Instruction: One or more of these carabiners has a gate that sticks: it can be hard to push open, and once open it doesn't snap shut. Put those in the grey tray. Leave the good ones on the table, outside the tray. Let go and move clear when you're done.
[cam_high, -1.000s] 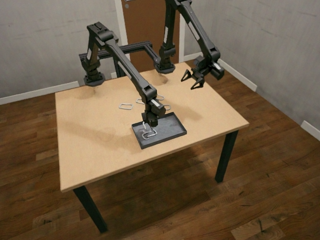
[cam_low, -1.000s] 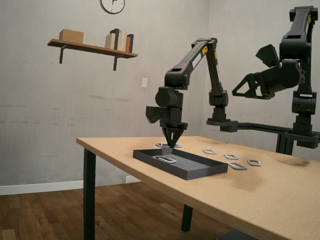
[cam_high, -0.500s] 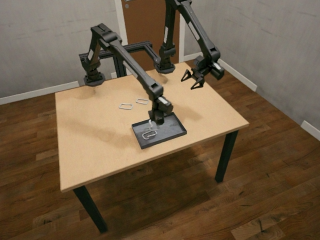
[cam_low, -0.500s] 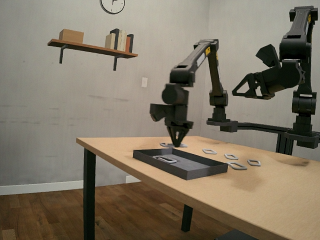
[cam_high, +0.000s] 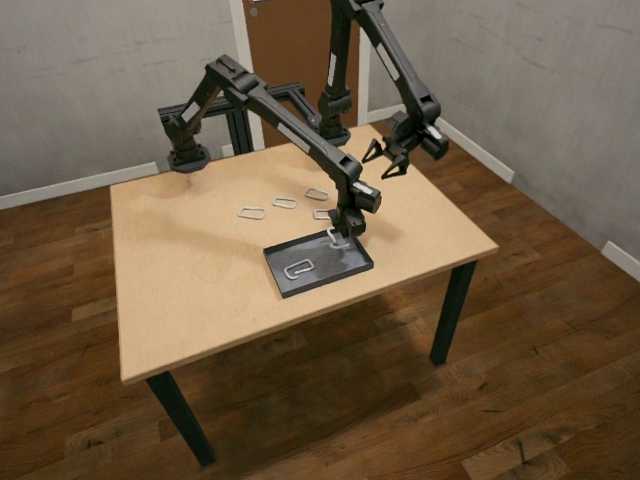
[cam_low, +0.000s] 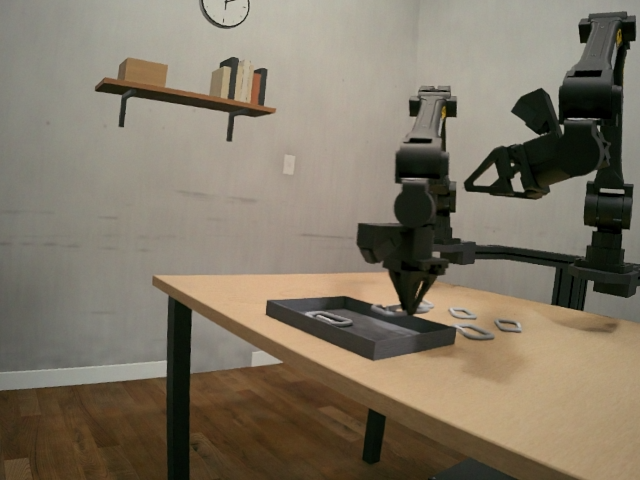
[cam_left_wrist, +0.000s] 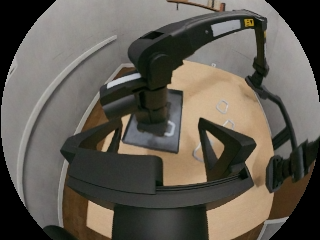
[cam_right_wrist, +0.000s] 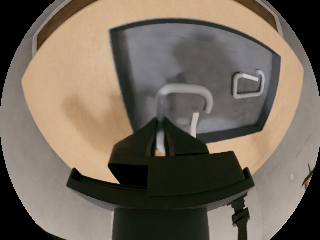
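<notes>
My right gripper is now 30 mm short of the grey tray, 100 mm to the left of it and 50 mm above it.
</notes>
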